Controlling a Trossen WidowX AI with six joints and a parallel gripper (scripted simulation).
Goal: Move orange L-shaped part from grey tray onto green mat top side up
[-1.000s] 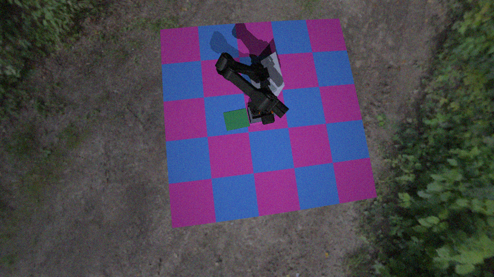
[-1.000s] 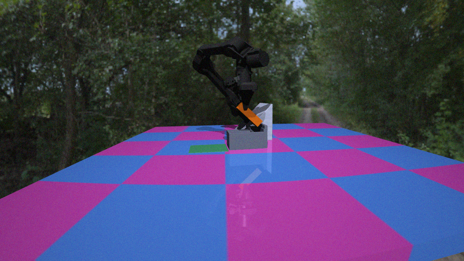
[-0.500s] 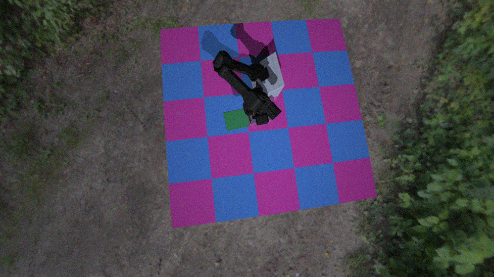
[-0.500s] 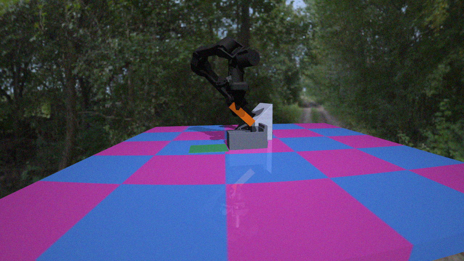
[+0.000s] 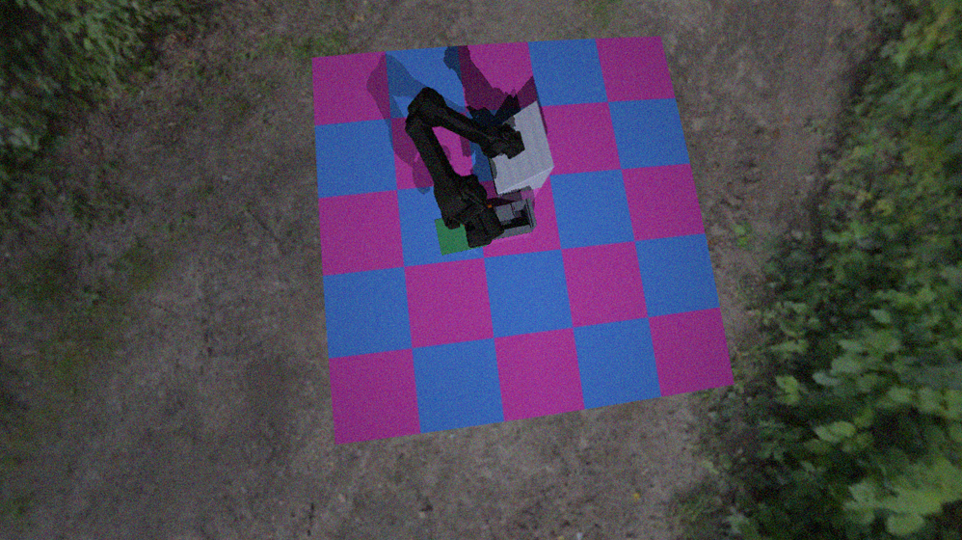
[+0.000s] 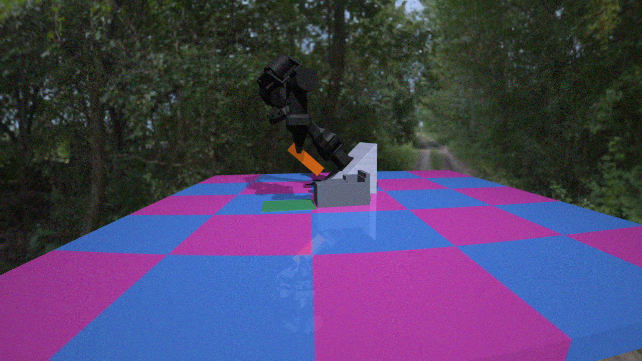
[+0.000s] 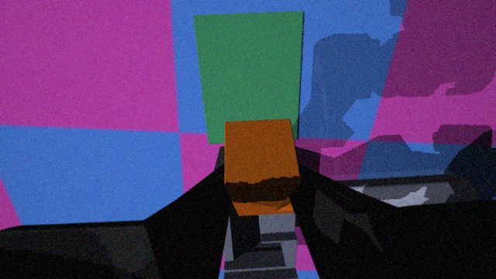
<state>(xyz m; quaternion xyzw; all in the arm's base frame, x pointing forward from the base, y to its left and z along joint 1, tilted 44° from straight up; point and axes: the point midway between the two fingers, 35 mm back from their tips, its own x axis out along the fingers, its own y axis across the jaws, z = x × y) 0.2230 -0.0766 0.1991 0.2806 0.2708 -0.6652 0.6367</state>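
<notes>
Now: gripper tip 1 cm past the green mat, 3 cm to the left of it and 17 cm above it. Also, from my gripper tip: orange L-shaped part 1 cm behind, 3 cm to the left, 3 cm below.
</notes>
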